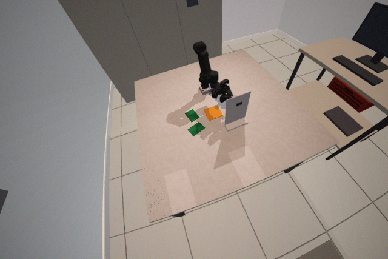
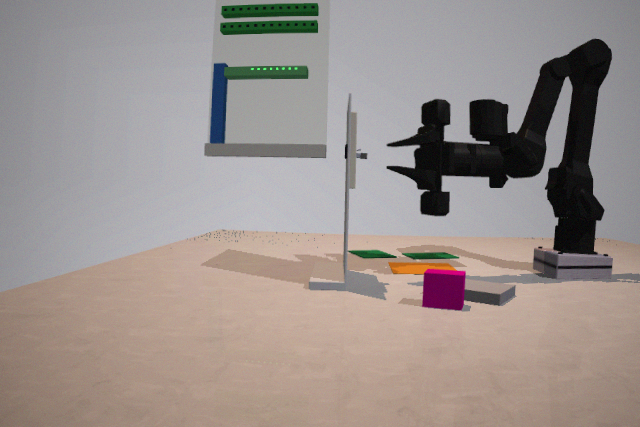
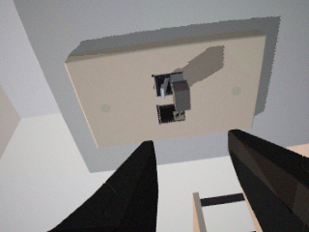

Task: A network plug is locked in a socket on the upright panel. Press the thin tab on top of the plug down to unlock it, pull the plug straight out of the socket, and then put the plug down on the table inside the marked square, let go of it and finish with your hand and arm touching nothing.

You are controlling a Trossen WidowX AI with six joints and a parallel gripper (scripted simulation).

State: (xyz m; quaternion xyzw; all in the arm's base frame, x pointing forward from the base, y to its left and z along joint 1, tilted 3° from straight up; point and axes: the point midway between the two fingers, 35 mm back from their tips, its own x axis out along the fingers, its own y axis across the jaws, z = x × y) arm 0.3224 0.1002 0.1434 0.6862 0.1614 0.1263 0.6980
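Now: gripper tip 50 mm short of the grey network plug and 10 mm to the right of it. Also, from my gripper tip: upright panel: 70 mm below, 70 mm ahead, 20 mm to the left; then orange marked square: 200 mm below, 120 mm to the right, 70 mm behind; then flat grey block: 190 mm below, 130 mm behind, 90 mm to the left.
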